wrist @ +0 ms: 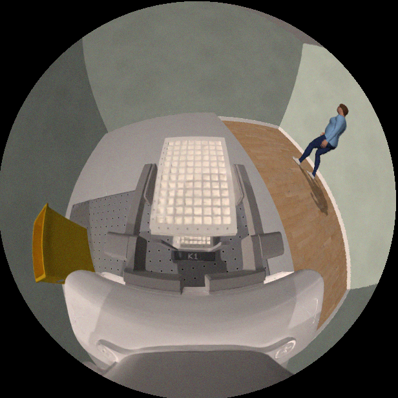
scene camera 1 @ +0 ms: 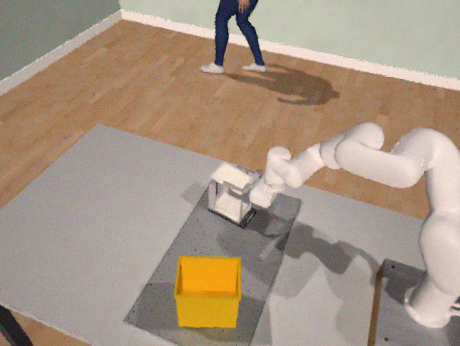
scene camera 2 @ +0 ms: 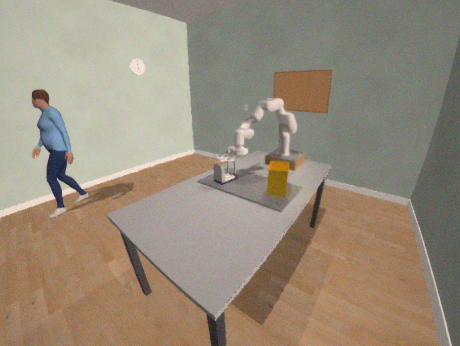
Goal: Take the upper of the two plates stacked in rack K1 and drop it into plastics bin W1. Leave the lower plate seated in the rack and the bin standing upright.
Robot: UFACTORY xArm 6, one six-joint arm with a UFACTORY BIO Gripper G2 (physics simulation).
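Places are measured from the arm's base along level axes (x ahead, y left, z up), in metres.
Pixels of known places: hand at its tool point: (scene camera 1: 235,177) (scene camera 2: 225,157); arm's base at its link origin: (scene camera 1: 426,306) (scene camera 2: 283,153).
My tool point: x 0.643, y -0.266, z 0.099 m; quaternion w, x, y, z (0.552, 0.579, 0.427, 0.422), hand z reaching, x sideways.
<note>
For each thing: its top centre in the pictures, then the offset to it from my tool point. Level surfaces: height alone.
- upper plate at its top centre: (scene camera 1: 232,174) (scene camera 2: 224,156) dz +0.010, dx +0.014, dy -0.004 m
- rack K1 at its top centre: (scene camera 1: 234,184) (scene camera 2: 225,162) dz -0.036, dx +0.004, dy +0.001 m
- lower plate at its top centre: (scene camera 1: 230,204) (scene camera 2: 224,176) dz -0.149, dx +0.013, dy -0.002 m
- yellow bin W1 at its top centre: (scene camera 1: 208,276) (scene camera 2: 279,166) dz -0.004, dx -0.020, dy +0.403 m
- dark perforated board at its surface level: dz -0.183 m
- grey table at its surface level: dz -0.196 m
The upper plate (scene camera 1: 232,175) (scene camera 2: 223,158) (wrist: 193,185) is white with a grid of square wells. It is held roughly level above the rack K1 (scene camera 1: 212,196) (scene camera 2: 219,172) (wrist: 177,256), near the tops of its posts. My gripper (scene camera 1: 249,182) (wrist: 195,186) is shut on this plate, with one finger along each long side. The lower plate (scene camera 1: 229,205) (scene camera 2: 228,177) (wrist: 195,241) sits low in the rack, apart from the held plate; in the wrist view the held plate hides most of it. The yellow bin W1 (scene camera 1: 207,311) (scene camera 2: 278,181) (wrist: 62,247) stands upright.
The rack and bin stand on a dark perforated board (scene camera 1: 220,245) (scene camera 2: 250,191) (wrist: 112,210) on the grey table (scene camera 1: 100,200) (scene camera 2: 200,240). The arm's base block (scene camera 2: 295,161) is at the table's far side from scene camera 2. A person (scene camera 1: 227,30) (scene camera 2: 52,132) (wrist: 332,132) is on the floor beyond the table.
</note>
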